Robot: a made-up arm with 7 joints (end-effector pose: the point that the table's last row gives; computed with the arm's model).
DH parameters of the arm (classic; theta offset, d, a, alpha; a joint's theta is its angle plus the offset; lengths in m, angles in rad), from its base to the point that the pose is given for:
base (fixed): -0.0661 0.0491 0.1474 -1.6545
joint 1: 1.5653 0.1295 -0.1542 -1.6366
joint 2: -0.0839 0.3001 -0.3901 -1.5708
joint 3: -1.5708 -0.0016 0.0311 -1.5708
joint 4: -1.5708 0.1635 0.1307 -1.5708
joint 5: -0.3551 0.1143 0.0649 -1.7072
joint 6: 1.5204 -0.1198 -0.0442 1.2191
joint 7: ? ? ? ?
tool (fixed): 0 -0.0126 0 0
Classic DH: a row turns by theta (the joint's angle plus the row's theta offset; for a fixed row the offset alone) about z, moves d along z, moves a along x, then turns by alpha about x.
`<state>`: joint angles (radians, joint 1 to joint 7).
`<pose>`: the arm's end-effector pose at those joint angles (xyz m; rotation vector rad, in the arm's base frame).
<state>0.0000 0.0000 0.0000 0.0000 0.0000 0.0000 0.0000</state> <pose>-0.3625 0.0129 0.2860 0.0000 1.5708 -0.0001</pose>
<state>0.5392 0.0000 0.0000 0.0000 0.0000 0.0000 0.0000</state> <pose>-0.1686 0.0192 0.5137 0.0682 2.1064 -0.0082</pose>
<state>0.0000 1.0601 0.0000 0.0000 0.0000 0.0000 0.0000</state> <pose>-0.3625 0.1558 0.3418 -0.8253 1.4085 -0.8254</pose>
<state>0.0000 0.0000 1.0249 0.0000 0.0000 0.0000 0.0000</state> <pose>-0.0047 0.0129 0.2420 0.0000 0.5459 -0.0001</pose>
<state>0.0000 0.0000 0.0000 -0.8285 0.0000 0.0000 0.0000</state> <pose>-0.2130 -0.0858 0.2860 -0.6472 1.4721 0.6472</pose>
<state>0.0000 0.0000 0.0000 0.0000 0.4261 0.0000 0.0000</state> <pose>-0.3625 -0.0428 0.2937 -0.3342 1.5449 -0.3343</pose>
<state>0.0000 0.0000 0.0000 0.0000 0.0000 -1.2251 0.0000</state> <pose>-0.3005 0.0465 0.2894 0.8012 1.7860 -1.0761</pose>
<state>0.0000 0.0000 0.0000 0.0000 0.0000 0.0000 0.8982</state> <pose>-0.3538 0.0129 0.2781 0.0000 0.6726 -0.0001</pose>
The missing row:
joint 7: -1.4254 -0.0296 0.0051 -1.5708
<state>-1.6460 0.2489 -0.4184 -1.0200 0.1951 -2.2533 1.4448</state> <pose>-0.0841 -0.0652 -0.3325 0.1443 -0.8344 -1.4640</pose>
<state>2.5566 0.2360 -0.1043 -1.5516 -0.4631 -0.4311 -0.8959</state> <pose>0.5659 -0.0805 -0.0418 -0.1725 -0.5107 -1.2081</pose>
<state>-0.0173 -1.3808 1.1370 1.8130 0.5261 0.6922 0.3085</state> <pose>0.0142 0.0950 0.4421 2.1995 0.9048 -0.3154</pose>
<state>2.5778 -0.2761 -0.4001 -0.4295 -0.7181 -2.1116 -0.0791</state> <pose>0.7173 -0.0649 0.0465 0.4168 -0.1383 0.5127</pose>
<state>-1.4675 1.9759 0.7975 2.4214 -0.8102 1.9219 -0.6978</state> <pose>0.1990 0.2353 -0.0249 -0.6573 -1.8824 -1.5667</pose>
